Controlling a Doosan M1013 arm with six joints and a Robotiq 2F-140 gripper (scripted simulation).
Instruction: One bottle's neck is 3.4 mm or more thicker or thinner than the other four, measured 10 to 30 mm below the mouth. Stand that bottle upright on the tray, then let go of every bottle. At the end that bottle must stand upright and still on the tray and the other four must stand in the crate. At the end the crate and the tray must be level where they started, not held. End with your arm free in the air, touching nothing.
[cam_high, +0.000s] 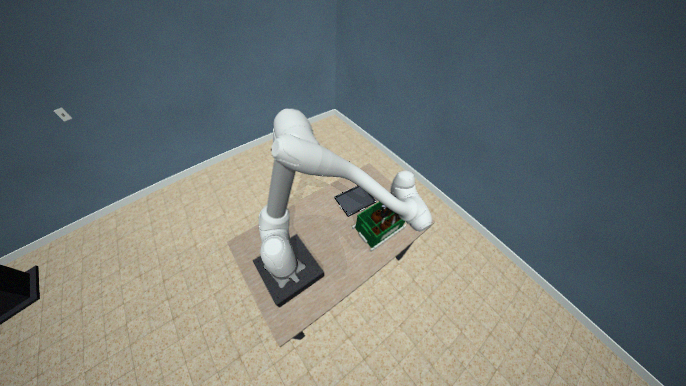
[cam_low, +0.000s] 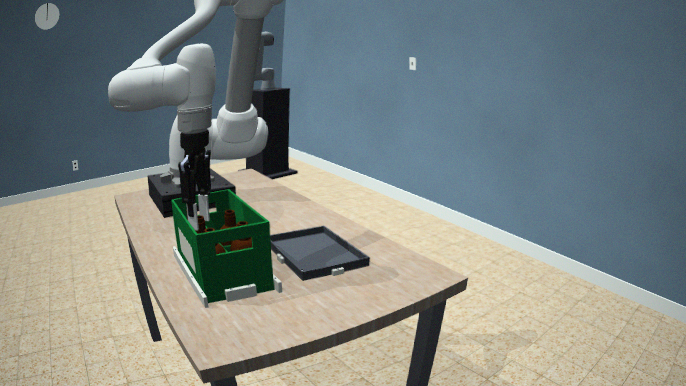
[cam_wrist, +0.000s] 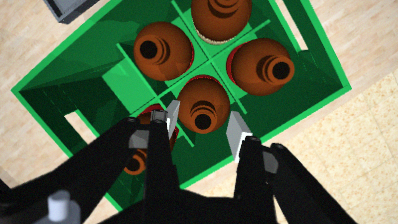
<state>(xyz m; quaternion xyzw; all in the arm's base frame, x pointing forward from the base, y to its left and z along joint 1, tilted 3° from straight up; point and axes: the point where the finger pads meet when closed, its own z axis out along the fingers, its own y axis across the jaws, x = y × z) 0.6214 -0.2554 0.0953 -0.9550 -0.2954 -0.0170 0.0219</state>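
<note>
Now: hand 10 mm short of the green crate, 40 mm to the right of it and 90 mm above it. From my hand the other things lie so: dark tray 60 mm ahead, 320 mm to the left, 160 mm below; then brown bottle 100 mm ahead, 70 mm to the left, 90 mm below.
</note>
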